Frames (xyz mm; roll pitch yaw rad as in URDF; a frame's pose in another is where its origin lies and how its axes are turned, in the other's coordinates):
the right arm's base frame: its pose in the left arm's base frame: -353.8 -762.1 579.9 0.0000 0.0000 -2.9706
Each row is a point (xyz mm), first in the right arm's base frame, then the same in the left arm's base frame.
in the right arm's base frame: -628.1 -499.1 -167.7
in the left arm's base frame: 180.2 -163.4 412.2
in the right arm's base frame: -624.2 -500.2 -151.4
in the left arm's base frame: 176.2 -163.0 428.5
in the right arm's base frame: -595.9 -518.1 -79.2
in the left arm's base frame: 145.2 -150.2 500.7
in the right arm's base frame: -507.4 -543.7 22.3
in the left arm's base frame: 53.7 -140.0 602.2
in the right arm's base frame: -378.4 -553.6 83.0
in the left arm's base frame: -75.1 -152.2 662.9
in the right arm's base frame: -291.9 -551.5 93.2
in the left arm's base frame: -160.0 -169.0 673.1
